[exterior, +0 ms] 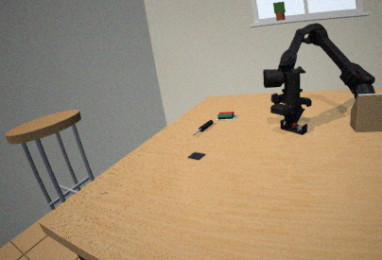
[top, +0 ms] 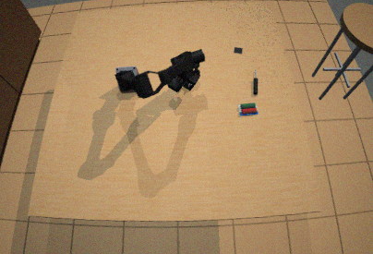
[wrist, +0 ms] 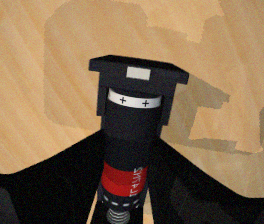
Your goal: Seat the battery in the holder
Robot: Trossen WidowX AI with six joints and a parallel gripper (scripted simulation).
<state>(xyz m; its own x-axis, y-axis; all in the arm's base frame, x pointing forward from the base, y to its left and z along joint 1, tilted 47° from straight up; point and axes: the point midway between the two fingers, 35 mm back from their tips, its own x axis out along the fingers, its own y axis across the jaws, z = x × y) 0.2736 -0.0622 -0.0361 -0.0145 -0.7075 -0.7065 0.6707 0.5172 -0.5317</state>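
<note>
Right now my gripper tip is 10 mm below the battery. Round my gripper tip: screwdriver (360 mm ahead, 20 mm to the right); then black square (320 mm ahead, 190 mm to the left, 10 mm below).
</note>
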